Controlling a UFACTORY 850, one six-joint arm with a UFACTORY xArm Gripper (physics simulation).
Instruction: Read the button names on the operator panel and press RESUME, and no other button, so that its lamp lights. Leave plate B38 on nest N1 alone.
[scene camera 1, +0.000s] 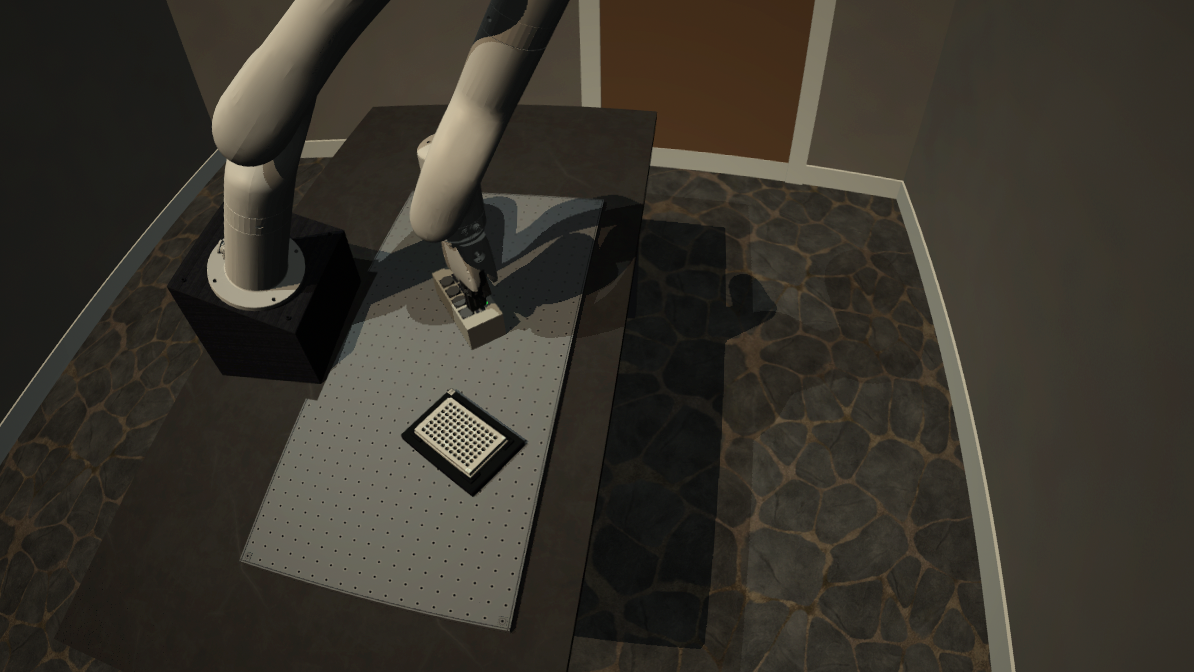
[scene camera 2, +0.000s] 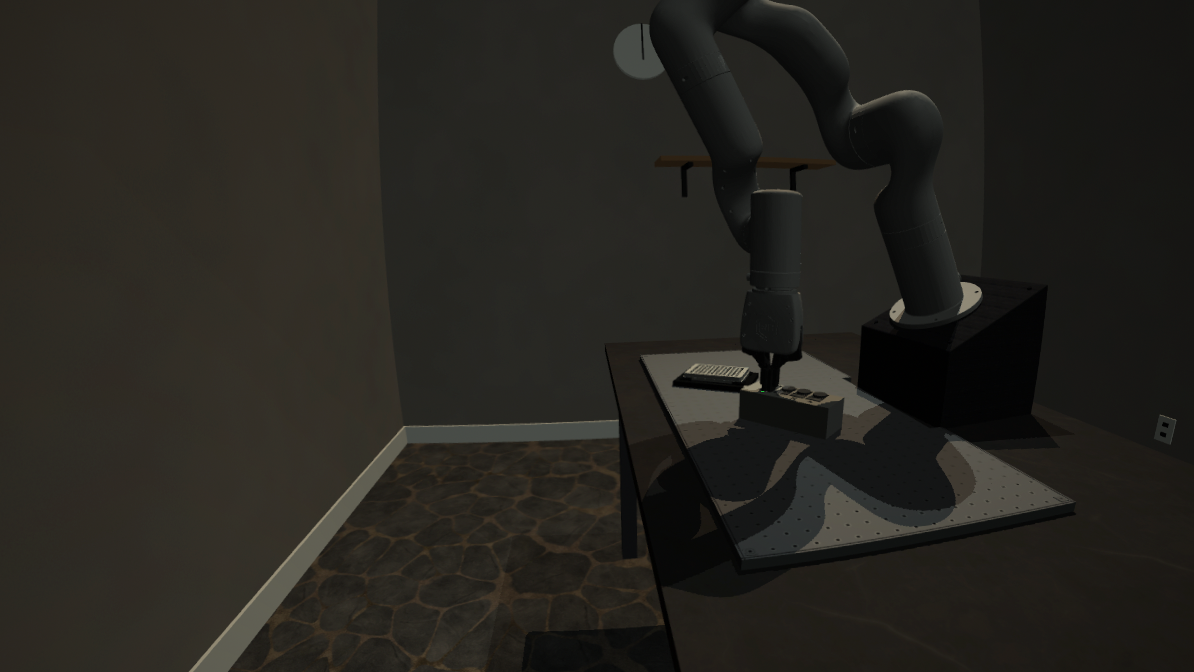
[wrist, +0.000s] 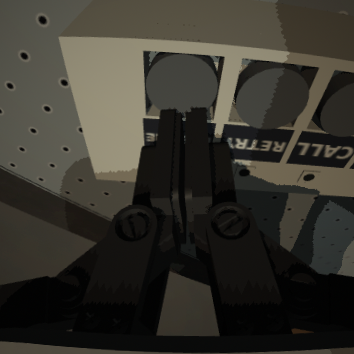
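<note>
The operator panel is a pale box with round grey buttons. My gripper is shut and empty, its tips at the lower edge of the end button and seemingly touching it. The fingers hide most of its label; an E shows at each side. A small green lamp glows beside the fingertips. The neighbouring RETRY button and CALL button are apart from the fingers. The white well plate sits on its black nest.
The panel and nest stand on a perforated board on a dark table. The arm's black base block stands beside the board. The nest lies beyond the panel's end in the second scene view.
</note>
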